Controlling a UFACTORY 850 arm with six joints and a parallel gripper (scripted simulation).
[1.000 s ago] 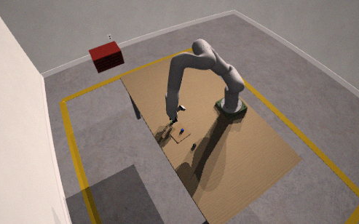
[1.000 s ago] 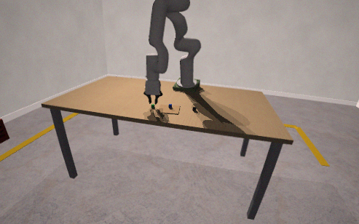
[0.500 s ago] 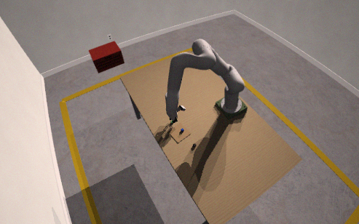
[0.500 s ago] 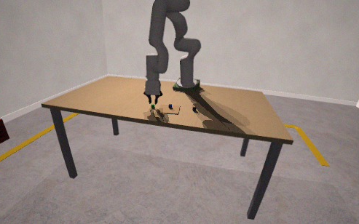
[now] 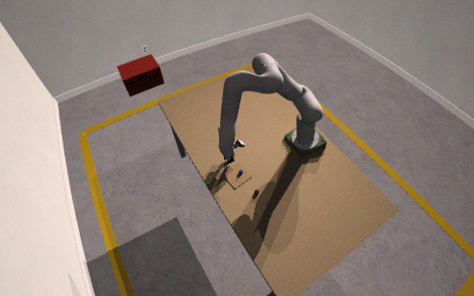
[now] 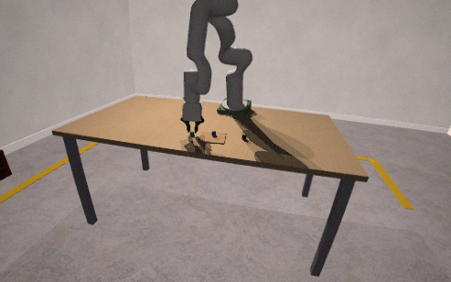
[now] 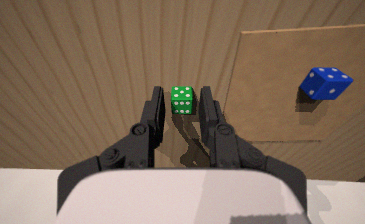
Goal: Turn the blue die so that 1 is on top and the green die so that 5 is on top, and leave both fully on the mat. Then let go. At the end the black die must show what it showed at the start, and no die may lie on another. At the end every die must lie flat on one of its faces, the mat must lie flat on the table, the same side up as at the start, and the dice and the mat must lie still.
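The green die lies 1 cm ahead of my hand and 3 cm below it. From my hand the other things lie so: mat 1 cm behind, 12 cm to the left, 3 cm below; black die 6 cm behind, 28 cm to the left, 3 cm below; blue die 4 cm behind, 11 cm to the left, 2 cm below.
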